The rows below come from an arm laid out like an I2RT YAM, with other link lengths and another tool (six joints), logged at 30 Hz.
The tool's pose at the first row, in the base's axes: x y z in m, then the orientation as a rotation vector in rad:
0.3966 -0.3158 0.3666 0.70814 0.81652 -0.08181
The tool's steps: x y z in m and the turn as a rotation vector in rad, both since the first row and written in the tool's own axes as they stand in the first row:
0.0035 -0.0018 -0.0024 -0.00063 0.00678 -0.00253
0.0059 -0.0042 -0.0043 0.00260 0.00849 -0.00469
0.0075 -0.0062 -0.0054 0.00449 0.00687 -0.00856
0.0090 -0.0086 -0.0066 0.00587 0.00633 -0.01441
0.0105 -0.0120 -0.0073 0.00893 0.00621 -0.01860
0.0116 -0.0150 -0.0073 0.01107 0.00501 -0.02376
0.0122 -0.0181 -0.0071 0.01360 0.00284 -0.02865
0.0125 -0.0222 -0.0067 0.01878 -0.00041 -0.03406
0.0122 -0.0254 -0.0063 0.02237 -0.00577 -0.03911
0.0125 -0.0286 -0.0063 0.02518 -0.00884 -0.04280
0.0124 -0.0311 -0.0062 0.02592 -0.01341 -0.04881
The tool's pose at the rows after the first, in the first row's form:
0.3969 -0.3150 0.3621 0.70713 0.82391 -0.08147
0.3966 -0.3153 0.3582 0.70946 0.82635 -0.08415
0.3963 -0.3158 0.3555 0.70953 0.82621 -0.08899
0.3958 -0.3167 0.3526 0.70842 0.82780 -0.09502
0.3953 -0.3186 0.3493 0.70959 0.82921 -0.10011
0.3951 -0.3206 0.3469 0.70940 0.82992 -0.10606
0.3946 -0.3230 0.3449 0.70960 0.82960 -0.11227
0.3937 -0.3264 0.3426 0.71198 0.82844 -0.12043
0.3927 -0.3291 0.3413 0.71281 0.82512 -0.12833
0.3919 -0.3315 0.3393 0.71367 0.82350 -0.13389
0.3910 -0.3336 0.3381 0.71149 0.82124 -0.14119

